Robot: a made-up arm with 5 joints. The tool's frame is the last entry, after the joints.
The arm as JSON. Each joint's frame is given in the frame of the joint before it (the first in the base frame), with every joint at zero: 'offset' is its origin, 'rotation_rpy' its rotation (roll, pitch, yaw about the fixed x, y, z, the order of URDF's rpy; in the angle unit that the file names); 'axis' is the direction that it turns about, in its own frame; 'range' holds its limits. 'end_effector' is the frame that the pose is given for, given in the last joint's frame.
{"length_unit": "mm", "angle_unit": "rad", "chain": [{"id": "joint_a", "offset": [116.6, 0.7, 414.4], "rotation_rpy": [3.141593, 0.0, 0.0], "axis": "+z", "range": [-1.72, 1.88]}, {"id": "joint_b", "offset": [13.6, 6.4, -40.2], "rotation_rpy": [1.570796, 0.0, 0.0], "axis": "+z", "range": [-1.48, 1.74]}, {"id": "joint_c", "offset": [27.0, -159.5, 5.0], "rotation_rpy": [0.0, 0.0, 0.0], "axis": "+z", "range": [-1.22, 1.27]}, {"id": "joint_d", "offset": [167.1, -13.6, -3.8], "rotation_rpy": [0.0, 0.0, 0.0], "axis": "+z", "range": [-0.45, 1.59]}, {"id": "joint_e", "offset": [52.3, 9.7, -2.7], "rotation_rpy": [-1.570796, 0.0, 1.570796], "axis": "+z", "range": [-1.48, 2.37]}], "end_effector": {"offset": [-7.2, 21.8, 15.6], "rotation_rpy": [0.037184, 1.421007, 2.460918]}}
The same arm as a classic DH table. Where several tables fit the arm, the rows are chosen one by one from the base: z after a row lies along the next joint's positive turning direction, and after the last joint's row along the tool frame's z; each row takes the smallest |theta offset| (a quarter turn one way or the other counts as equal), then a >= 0, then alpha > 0; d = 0 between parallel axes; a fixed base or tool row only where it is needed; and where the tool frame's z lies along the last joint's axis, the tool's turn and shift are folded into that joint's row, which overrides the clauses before.
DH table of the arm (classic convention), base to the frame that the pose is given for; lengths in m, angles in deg. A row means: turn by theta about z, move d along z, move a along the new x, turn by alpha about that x. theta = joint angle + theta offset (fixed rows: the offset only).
base (fixed): a 0.1166  alpha 180  d 0  theta0 0.34
joint_a: a 0.0136  alpha 90  d -0.4546  theta0 0.34
joint_b: a 0.1618  alpha 0  d 0  theta0 -80.39
joint_c: a 0.1677  alpha 0  d 0  theta0 75.74
joint_d: a -0.0097  alpha 90  d -0.0079  theta0 -85.35
joint_e: a -0.0117  alpha 81.42  d -0.0397  theta0 48.85
tool (fixed): a 0  alpha 0  d 0.02  theta0 -89.68
Joint limits (deg, base to tool): -98.55..107.72 -84.8..99.69 -69.9..72.77 -25.78..91.1 -84.8..135.79

